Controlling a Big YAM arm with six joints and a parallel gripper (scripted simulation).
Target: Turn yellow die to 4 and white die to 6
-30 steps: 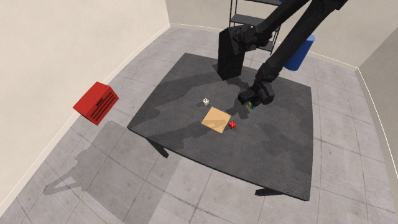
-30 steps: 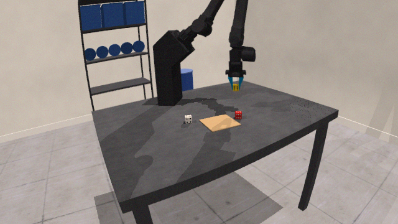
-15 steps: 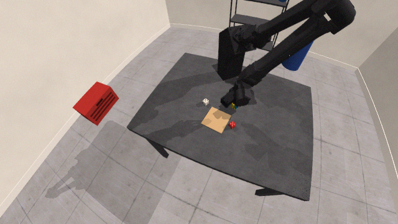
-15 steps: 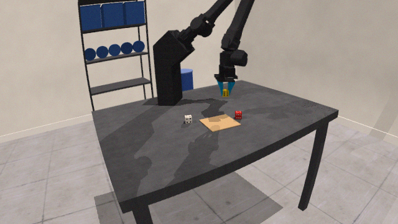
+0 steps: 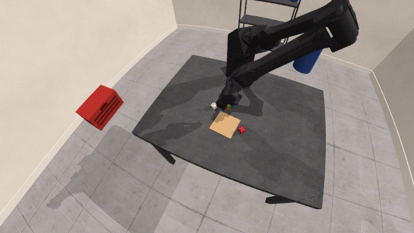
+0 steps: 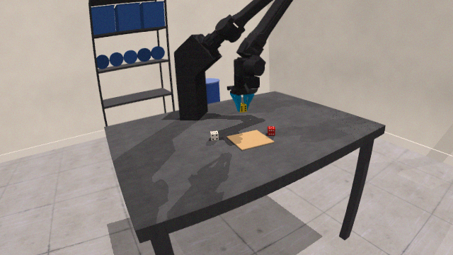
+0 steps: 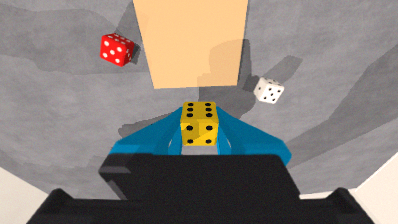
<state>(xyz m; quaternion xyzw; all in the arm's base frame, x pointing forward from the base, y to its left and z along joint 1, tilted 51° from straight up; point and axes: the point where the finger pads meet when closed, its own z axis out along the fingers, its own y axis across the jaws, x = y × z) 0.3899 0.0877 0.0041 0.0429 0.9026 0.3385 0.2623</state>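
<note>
The tan mat is 50 mm ahead of my hand, 10 mm to the left of it and 110 mm below it. The rest, counted from my hand: red die (30 mm ahead, 120 mm to the left, 100 mm below); then white die (10 mm behind, 120 mm to the right, 100 mm below); then yellow die (right at my hand).
</note>
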